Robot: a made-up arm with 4 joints.
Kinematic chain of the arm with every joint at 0, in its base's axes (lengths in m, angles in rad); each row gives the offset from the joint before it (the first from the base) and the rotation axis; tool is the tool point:
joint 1: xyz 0 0 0.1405 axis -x
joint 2: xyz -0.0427 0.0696 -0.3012 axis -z
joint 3: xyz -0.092 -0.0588 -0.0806 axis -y
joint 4: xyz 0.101 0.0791 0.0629 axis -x
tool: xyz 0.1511 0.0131 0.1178
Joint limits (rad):
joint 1: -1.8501..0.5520
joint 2: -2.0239..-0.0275
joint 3: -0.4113..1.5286
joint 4: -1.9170..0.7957
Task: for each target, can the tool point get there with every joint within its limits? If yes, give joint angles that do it. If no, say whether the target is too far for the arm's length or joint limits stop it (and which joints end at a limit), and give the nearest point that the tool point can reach.
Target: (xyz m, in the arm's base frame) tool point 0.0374 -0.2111 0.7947
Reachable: no: joint limits stop it (at a limit: joint 1, joint 4) | nearest point -0.0192 0.1403 0.4415 | short by 0.501 m
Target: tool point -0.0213 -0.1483 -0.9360
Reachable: no: too far | nearest point -0.0244 -0.0242 -0.3734 | short by 0.576 m
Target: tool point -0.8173 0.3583 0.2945
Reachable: no: too far | nearest point -0.3008 0.1576 0.2082 | short by 0.561 m
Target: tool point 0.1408 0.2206 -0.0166
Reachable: yes | joints -0.7868 -0.2778 -0.0760 -1.0367
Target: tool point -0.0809 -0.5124 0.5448
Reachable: no: joint limits stop it (at a limit: joint 1, joint 3) | nearest point -0.0567 -0.2294 0.1381 | short by 0.496 m
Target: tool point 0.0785 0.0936 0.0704
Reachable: yes | joints -1.2799 -1.8412 1.3206 -1.2526
